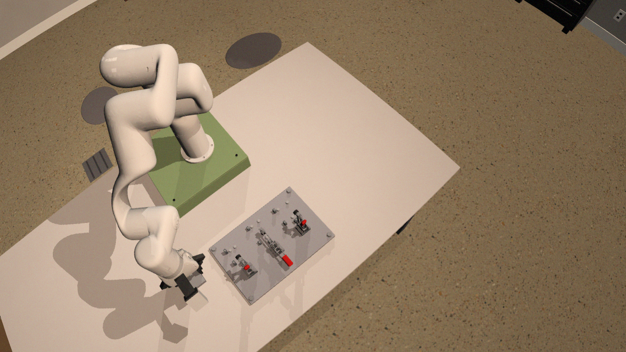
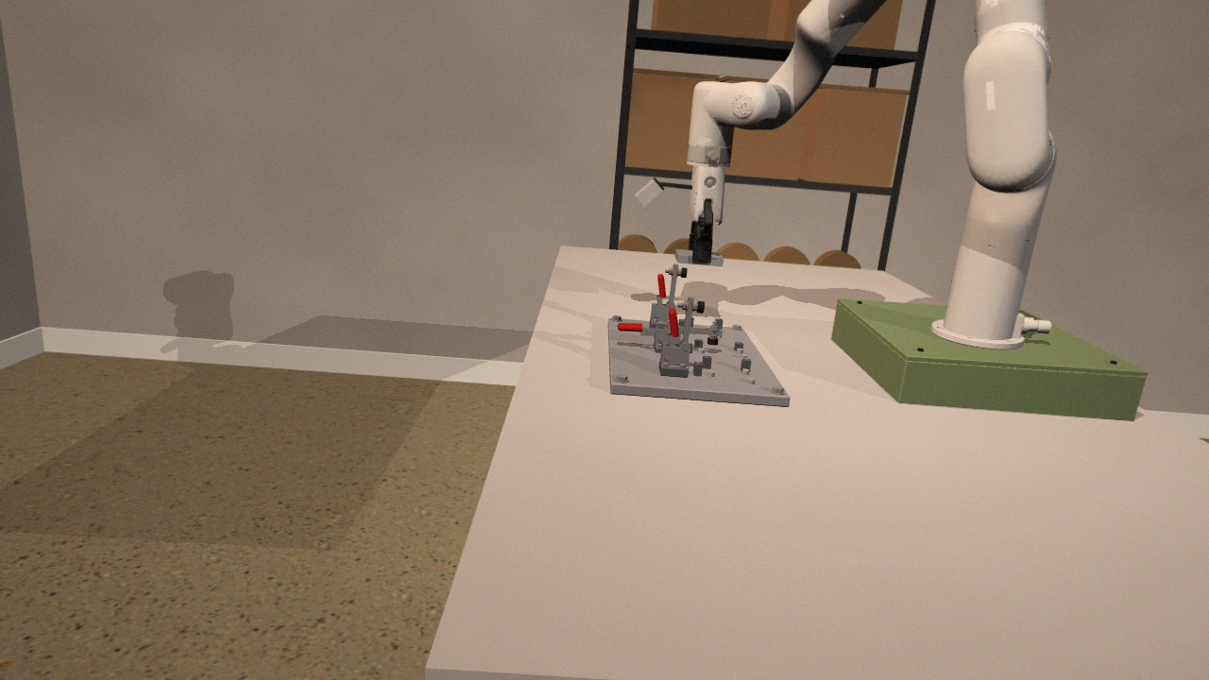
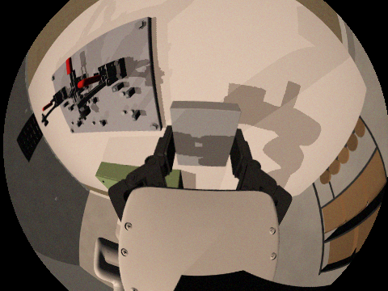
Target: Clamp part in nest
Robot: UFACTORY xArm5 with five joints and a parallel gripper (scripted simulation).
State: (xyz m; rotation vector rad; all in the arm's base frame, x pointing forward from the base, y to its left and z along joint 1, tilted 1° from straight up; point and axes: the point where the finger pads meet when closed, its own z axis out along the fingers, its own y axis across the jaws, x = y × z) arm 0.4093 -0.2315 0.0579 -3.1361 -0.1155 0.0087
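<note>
Right now the grey fixture plate is 26 cm to the left of my hand, 12 cm below it and 2 cm ahead of it. The rest, counted from my hand: grey block (1 cm below).
</note>
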